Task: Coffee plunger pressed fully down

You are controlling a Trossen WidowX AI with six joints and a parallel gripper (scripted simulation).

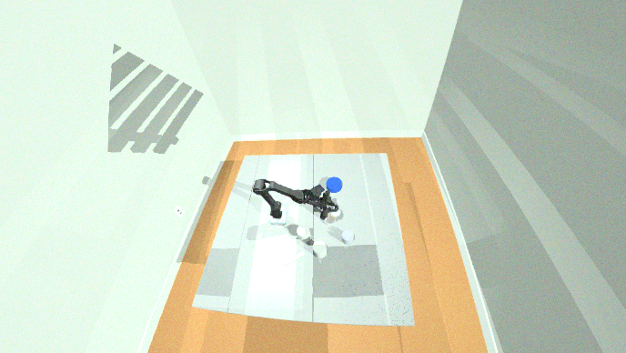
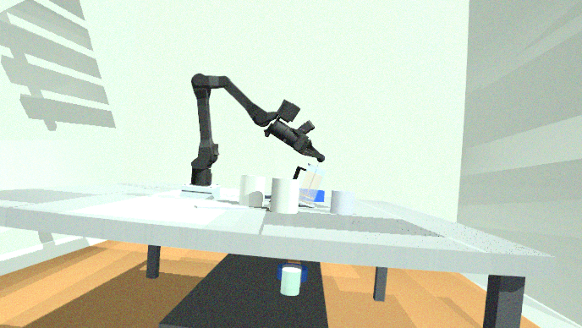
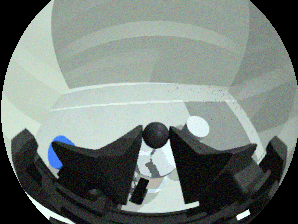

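My gripper tip is 4 cm past the coffee press, 1 cm to the right of it and 8 cm above it. Round my gripper tip: flat white strip 27 cm behind, 28 cm to the right, 17 cm below; pale cup 7 cm behind, 2 cm to the right, 43 cm below.
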